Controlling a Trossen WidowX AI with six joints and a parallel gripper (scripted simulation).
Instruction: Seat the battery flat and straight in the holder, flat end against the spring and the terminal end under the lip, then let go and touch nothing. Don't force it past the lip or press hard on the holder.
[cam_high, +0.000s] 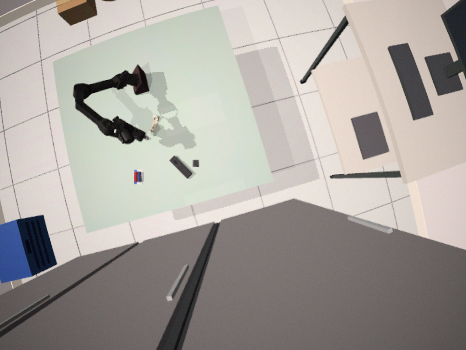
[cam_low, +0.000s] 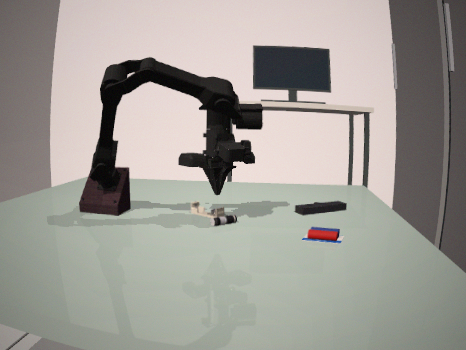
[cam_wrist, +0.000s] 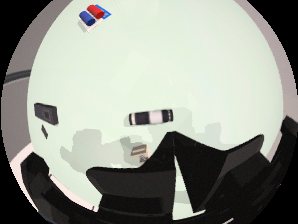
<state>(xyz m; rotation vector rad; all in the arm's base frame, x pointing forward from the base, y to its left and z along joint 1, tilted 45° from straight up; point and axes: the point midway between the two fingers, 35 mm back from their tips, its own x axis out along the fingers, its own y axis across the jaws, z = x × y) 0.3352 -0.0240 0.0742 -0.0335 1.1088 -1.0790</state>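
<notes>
Now: the battery 10 mm ahead of my gripper tip, 20 mm to the left of it and 70 mm below it. Round my gripper tip: black bar (270 mm ahead, 210 mm to the left, 60 mm below).
</notes>
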